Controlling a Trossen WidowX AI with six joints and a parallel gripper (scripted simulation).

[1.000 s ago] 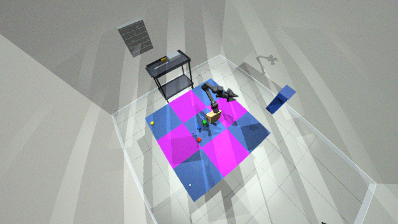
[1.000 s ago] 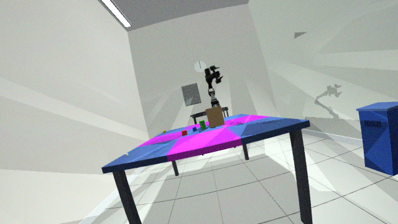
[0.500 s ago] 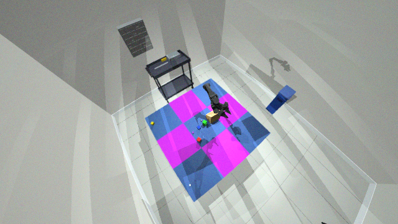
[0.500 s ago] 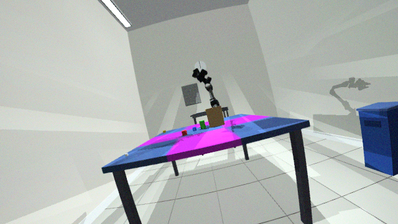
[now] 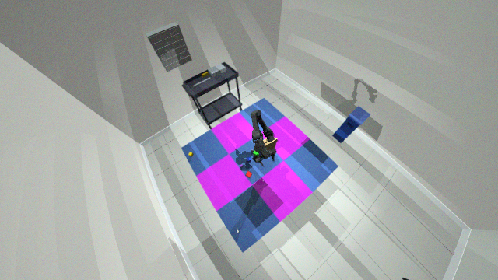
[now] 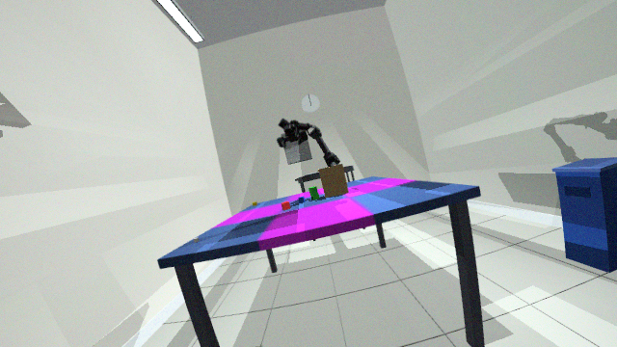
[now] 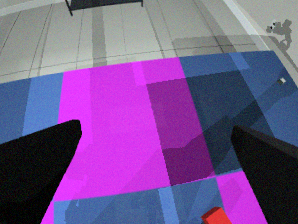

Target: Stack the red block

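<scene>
Right now the red block is 14 cm ahead of my gripper tip, 11 cm to the right of it and 35 cm below it. Round my gripper tip: blue block 5 cm ahead, 25 cm to the right, 35 cm below; then yellow block 57 cm ahead, 68 cm to the right, 35 cm below; then purple block 15 cm ahead, 24 cm to the right, 36 cm below.
</scene>
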